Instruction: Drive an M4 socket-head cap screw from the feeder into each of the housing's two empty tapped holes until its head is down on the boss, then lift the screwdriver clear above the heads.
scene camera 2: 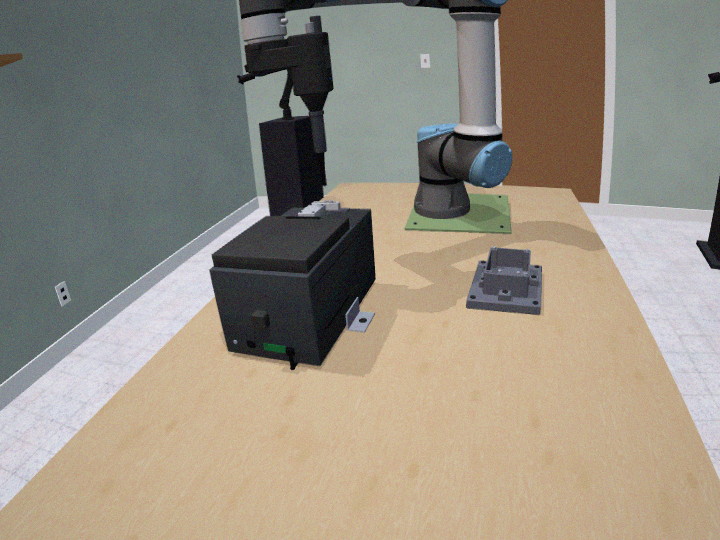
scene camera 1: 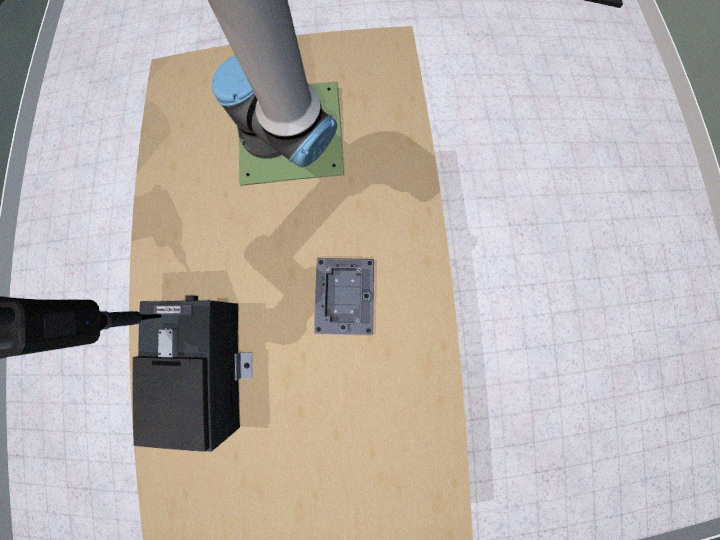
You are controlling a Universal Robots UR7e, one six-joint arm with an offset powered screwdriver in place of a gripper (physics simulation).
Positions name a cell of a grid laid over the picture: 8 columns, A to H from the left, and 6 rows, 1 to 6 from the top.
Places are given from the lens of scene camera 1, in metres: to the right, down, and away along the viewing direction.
grey housing (scene camera 1: D4): -0.05, 0.06, 0.70
